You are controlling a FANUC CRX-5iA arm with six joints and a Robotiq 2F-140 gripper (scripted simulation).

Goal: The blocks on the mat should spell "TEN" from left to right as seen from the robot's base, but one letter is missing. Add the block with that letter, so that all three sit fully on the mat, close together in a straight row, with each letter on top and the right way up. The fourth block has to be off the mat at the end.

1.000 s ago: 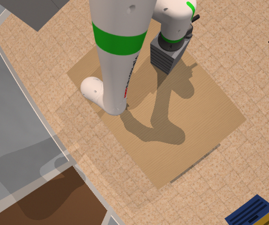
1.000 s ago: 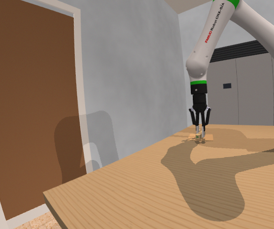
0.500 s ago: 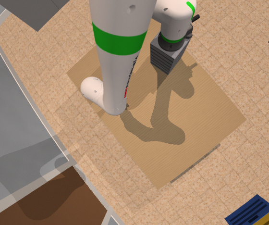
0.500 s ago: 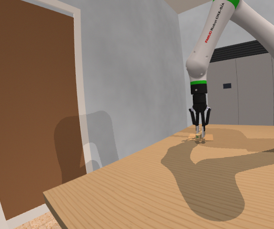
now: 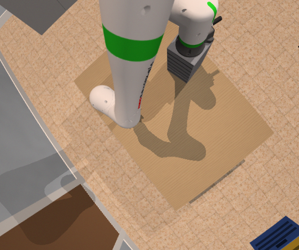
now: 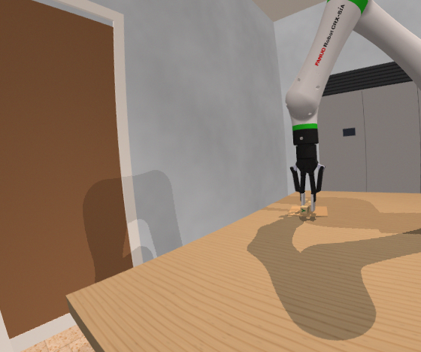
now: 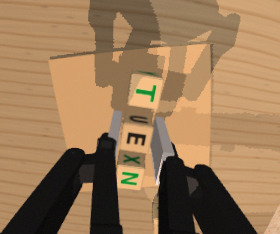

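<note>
Now: hand 4 cm above the mat.
</note>
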